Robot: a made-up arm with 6 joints. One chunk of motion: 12 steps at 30 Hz.
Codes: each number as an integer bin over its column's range. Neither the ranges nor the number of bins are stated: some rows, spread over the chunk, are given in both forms.
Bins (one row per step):
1: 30 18 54 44 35 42
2: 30 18 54 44 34 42
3: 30 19 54 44 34 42
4: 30 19 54 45 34 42
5: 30 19 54 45 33 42
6: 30 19 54 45 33 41
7: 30 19 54 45 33 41
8: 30 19 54 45 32 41
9: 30 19 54 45 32 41
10: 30 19 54 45 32 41
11: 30 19 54 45 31 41
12: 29 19 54 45 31 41
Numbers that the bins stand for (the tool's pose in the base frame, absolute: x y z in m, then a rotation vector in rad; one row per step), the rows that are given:
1: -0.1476 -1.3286 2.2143 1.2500 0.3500 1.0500
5: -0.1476 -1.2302 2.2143 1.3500 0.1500 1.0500
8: -0.1476 -1.2302 2.2143 1.3500 0.0500 0.9500
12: -0.2460 -1.2302 2.2143 1.3500 -0.0500 0.9500
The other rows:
2: -0.1476 -1.3286 2.2143 1.2500 0.2500 1.0500
3: -0.1476 -1.2302 2.2143 1.2500 0.2500 1.0500
4: -0.1476 -1.2302 2.2143 1.3500 0.2500 1.0500
6: -0.1476 -1.2302 2.2143 1.3500 0.1500 0.9500
7: -0.1476 -1.2302 2.2143 1.3500 0.1500 0.9500
9: -0.1476 -1.2302 2.2143 1.3500 0.0500 0.9500
10: -0.1476 -1.2302 2.2143 1.3500 0.0500 0.9500
11: -0.1476 -1.2302 2.2143 1.3500 -0.0500 0.9500

